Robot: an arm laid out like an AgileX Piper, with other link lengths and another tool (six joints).
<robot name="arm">
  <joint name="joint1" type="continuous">
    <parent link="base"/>
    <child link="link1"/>
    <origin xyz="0 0 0.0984" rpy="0 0 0"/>
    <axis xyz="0 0 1"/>
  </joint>
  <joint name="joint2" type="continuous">
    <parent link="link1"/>
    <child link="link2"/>
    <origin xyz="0 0 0" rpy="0 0 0"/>
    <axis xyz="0 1 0"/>
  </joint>
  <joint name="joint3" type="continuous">
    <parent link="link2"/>
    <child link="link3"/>
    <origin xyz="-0.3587 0 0.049" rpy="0 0 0"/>
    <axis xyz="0 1 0"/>
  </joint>
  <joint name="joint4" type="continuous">
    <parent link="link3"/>
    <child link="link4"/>
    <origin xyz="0.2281 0 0.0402" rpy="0 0 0"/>
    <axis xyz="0.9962 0 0.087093"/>
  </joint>
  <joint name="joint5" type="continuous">
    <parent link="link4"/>
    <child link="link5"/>
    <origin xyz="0 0 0" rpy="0 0 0"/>
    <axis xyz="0 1 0"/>
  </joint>
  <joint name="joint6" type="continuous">
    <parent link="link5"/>
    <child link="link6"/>
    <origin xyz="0.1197 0 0.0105" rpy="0 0 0"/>
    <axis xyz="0.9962 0 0.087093"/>
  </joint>
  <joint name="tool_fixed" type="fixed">
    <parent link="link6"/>
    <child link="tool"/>
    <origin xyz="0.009 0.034 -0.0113" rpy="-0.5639 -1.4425 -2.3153"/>
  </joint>
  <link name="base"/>
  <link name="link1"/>
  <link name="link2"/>
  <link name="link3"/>
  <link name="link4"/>
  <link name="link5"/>
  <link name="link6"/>
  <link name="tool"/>
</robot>
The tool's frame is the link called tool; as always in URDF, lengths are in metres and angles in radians. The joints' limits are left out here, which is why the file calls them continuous.
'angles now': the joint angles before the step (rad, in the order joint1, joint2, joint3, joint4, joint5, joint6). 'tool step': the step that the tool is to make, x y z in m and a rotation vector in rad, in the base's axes. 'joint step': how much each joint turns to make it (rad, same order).
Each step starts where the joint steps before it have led.
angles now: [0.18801, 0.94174, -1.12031, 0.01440, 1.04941, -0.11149]
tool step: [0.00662, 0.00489, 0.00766, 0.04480, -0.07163, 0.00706]
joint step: [-0.00006, 0.00002, 0.00000, 0.03220, -0.07875, -0.00145]
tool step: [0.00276, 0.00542, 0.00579, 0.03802, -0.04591, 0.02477]
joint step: [0.00005, -0.00003, 0.00003, 0.04868, -0.05091, -0.02462]
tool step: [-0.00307, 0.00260, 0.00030, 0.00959, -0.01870, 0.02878]
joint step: [-0.00004, -0.00961, 0.01022, 0.03534, -0.01768, -0.03598]
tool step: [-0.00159, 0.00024, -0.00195, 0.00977, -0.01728, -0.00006]
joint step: [0.00000, -0.01197, 0.02051, 0.00775, -0.02733, -0.00256]
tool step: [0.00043, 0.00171, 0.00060, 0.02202, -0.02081, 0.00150]
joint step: [0.00011, -0.00555, 0.01261, 0.01890, -0.03173, -0.00211]
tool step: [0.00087, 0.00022, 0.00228, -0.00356, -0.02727, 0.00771]
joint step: [-0.00001, -0.00196, -0.00055, 0.00566, -0.02178, -0.01793]
